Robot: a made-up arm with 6 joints. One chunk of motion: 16 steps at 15 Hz.
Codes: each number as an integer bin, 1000 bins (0 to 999) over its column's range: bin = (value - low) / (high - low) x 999, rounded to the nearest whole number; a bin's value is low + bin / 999 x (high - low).
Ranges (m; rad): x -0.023..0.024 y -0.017..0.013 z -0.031..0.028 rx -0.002..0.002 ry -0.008..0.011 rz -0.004..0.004
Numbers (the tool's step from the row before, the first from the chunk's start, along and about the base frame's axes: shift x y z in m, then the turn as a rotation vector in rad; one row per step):
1: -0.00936 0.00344 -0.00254 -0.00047 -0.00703 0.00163
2: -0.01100 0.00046 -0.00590 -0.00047 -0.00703 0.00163
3: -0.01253 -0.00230 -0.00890 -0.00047 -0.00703 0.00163
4: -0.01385 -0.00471 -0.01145 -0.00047 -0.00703 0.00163
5: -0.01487 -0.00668 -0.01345 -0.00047 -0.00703 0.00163
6: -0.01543 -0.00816 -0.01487 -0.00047 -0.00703 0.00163
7: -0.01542 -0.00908 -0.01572 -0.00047 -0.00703 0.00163
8: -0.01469 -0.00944 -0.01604 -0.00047 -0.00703 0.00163
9: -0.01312 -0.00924 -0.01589 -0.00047 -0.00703 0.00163
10: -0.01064 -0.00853 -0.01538 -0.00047 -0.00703 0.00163
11: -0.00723 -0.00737 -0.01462 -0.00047 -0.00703 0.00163
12: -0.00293 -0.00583 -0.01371 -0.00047 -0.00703 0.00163
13: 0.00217 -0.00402 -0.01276 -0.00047 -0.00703 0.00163
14: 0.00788 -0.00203 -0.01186 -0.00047 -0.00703 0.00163
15: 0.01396 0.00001 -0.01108 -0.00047 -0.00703 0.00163
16: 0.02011 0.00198 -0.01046 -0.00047 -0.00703 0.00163
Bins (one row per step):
1: 290 681 482 382 51 703
2: 255 581 425 382 51 703
3: 223 490 374 382 51 703
4: 194 409 331 382 51 703
5: 173 344 297 382 51 703
6: 161 294 273 382 51 703
7: 161 264 259 382 51 703
8: 177 252 253 382 51 703
9: 210 258 256 382 51 703
10: 263 282 264 382 51 703
11: 335 321 277 382 51 703
12: 427 372 293 382 51 703
13: 535 432 309 382 51 703
14: 656 499 324 382 51 703
15: 786 566 337 382 51 703
16: 916 632 348 382 51 703

